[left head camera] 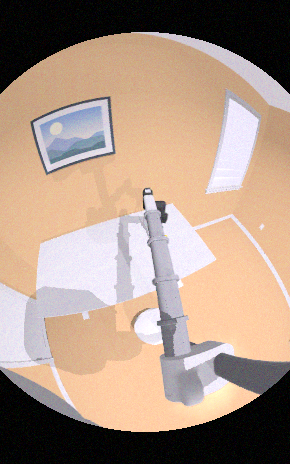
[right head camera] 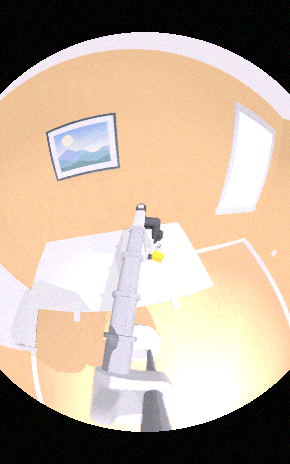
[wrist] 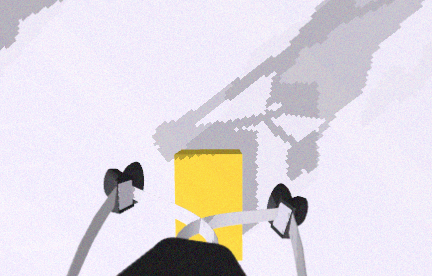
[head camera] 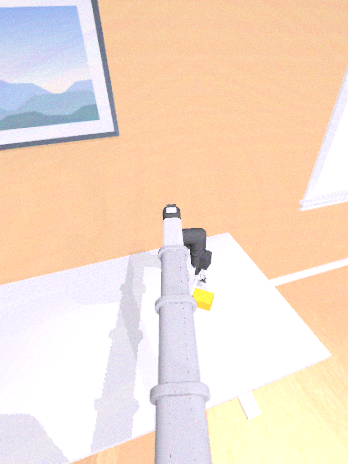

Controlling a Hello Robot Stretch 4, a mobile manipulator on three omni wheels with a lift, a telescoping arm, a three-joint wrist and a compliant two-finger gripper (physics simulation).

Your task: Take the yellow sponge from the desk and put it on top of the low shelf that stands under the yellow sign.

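Places are measured from the robot's base along level axes (x right, y up, z back), in centimetres.
Pixels of known places: gripper, fingertip midpoint: (right head camera: 154,253) (wrist: 206,189) (head camera: 196,293); robot's base at its link origin: (left head camera: 153,325) (right head camera: 140,341).
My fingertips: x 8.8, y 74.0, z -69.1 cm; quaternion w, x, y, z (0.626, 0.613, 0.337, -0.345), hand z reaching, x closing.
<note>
For each thing: its top centre in the pictures, then the offset to it from my fingertips. "spot": a spot on its surface instead. Level surfaces: height alone.
- yellow sponge at its top centre: (wrist: 208,208) (head camera: 200,295) (right head camera: 156,254) dy -0.3, dx +1.8, dz +0.6 cm
- white desk at its surface level: dy -4.8 cm
- window at a spot on its surface: (right head camera: 247,160) spot: dy +72.6, dx +105.8, dz -69.8 cm
The yellow sponge (head camera: 204,300) (right head camera: 158,257) (wrist: 208,175) lies flat on the white desk (head camera: 275,335) (left head camera: 192,252) (right head camera: 187,272) (wrist: 75,100), near its right part. In the wrist view it is upright in the picture, between the two spread fingers, with bare desk on either side of it. My gripper (head camera: 202,279) (wrist: 206,189) is open and points down over the desk at the sponge, touching neither long side. The gripper's own fingers cover part of the sponge's near end. The low shelf and the yellow sign do not show in these views.
The telescoping arm (head camera: 177,340) (left head camera: 165,270) (right head camera: 127,280) reaches across the desk. A wall with a framed picture (left head camera: 75,135) (right head camera: 85,147) and a window (left head camera: 235,145) (right head camera: 247,160) stands behind. A round white seat (left head camera: 146,326) (right head camera: 147,340) is in front of the desk, beside the arm.
</note>
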